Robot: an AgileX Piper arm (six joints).
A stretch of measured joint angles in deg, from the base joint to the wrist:
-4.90, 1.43, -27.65, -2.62, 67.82, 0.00
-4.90, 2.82, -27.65, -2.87, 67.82, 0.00
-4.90, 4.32, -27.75, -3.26, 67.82, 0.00
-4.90, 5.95, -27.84, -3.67, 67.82, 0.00
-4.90, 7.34, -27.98, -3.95, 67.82, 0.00
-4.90, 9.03, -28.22, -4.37, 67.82, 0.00
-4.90, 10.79, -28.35, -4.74, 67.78, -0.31
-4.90, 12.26, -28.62, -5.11, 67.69, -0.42
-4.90, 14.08, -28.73, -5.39, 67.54, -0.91
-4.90, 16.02, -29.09, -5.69, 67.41, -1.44
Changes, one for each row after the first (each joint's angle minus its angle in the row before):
0.00, 1.39, 0.00, -0.25, 0.00, 0.00
0.00, 1.50, -0.10, -0.39, 0.00, 0.00
0.00, 1.63, -0.09, -0.41, 0.00, 0.00
0.00, 1.39, -0.14, -0.28, 0.00, 0.00
0.00, 1.69, -0.24, -0.42, 0.00, 0.00
0.00, 1.76, -0.13, -0.37, -0.04, -0.31
0.00, 1.47, -0.27, -0.37, -0.09, -0.11
0.00, 1.82, -0.11, -0.28, -0.15, -0.49
0.00, 1.94, -0.36, -0.30, -0.13, -0.53

